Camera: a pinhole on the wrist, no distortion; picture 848 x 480 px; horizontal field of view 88.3 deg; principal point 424.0 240.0 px. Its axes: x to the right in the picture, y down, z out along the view. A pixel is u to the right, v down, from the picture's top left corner.
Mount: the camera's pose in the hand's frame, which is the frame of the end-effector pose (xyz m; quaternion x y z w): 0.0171 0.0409 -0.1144 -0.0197 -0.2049 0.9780 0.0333
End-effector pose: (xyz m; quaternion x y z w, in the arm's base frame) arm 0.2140 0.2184 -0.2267 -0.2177 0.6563 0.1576 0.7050
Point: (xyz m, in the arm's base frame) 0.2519 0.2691 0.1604
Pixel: outside the picture
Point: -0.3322 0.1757 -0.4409
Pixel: behind the camera
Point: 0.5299 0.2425 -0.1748
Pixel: 442.2 251.5
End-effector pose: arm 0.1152 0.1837 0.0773 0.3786 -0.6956 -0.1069 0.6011
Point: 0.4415 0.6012 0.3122
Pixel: behind the camera
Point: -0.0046 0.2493 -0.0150
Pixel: 675.2 77.2
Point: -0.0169 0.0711 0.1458
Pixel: 210.8 82.1
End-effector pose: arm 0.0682 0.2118 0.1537 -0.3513 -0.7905 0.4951 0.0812
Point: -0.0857 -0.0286 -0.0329
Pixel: 426.3 72.3
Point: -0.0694 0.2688 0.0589
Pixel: 40.4 51.7
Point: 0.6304 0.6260 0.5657
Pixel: behind the camera
